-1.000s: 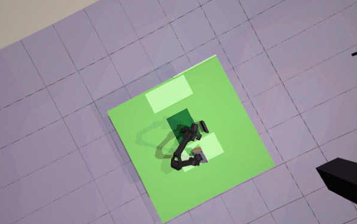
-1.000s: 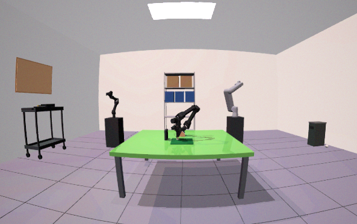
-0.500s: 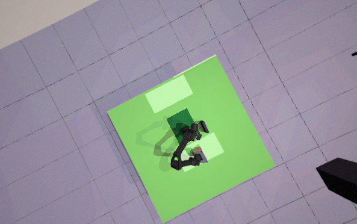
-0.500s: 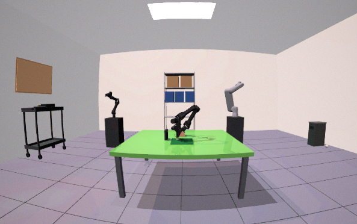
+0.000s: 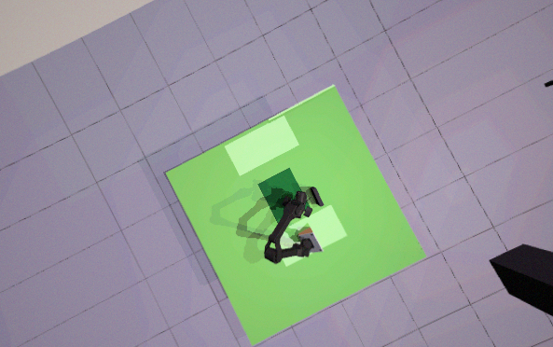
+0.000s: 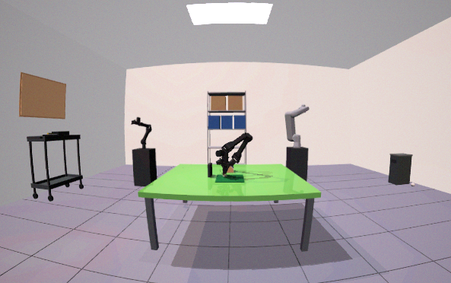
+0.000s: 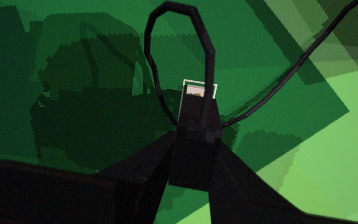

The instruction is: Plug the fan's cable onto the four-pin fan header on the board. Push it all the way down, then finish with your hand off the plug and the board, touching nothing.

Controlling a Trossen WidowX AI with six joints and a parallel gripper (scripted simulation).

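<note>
My gripper tip is now 40 mm above the white four-pin header and 10 mm to the left of it. The rest, counted from my gripper tip: dark green board (90 mm ahead, 50 mm below, 40 mm to the left); dark fan plug (10 mm to the right, 10 mm above); fan (130 mm to the right, 20 mm above, 10 mm behind).
</note>
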